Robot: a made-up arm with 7 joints.
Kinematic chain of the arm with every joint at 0, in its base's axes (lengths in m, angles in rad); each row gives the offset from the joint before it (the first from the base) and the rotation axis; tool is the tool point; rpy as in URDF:
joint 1: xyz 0 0 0.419 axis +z
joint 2: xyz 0 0 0 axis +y
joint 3: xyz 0 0 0.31 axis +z
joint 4: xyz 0.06 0 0 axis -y
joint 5: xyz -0.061 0 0.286 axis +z
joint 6: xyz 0 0 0 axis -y
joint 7: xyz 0.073 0 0 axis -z
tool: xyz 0 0 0 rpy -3.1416 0 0
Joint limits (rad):
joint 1: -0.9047..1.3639
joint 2: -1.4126..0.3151
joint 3: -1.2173..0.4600
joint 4: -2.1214..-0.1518
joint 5: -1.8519..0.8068
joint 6: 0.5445..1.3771
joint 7: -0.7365..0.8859
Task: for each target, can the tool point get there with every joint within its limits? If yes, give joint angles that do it. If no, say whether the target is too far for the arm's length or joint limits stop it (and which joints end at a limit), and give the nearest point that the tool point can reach.
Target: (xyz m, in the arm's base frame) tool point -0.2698 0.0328 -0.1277
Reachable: no: joint limits stop it (at a limit: joint 1, joint 2, joint 3, joint 4, joint 6) | nearest point -0.3739 -0.0938 0.5144 | short by 0.663 m
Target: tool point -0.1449 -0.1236 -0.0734
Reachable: no: joint limits stop it (at a limit: joint 1, joint 2, joint 4, joint 6) | nearest point -0.0484 -0.3537 0.4847 | short by 0.611 m
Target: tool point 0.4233 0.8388 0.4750
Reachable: no: too far | nearest point 0.2268 0.4494 0.5971 | short by 0.453 m
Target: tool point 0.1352 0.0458 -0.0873
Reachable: no: joint limits stop it (at a limit: joint 2, joint 4, joint 6) | nearest point 0.3428 0.1161 0.4476 | short by 0.578 m
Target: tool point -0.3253 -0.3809 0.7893
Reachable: yes | joints 0.2908 -1.2473 -0.8162 -1.0668 -0.9844 1.0962 0.4090
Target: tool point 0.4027 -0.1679 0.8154
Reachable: yes | joints 0.0477 0.1674 -0.4882 -1.1901 -0.3230 0.9346 0.7276
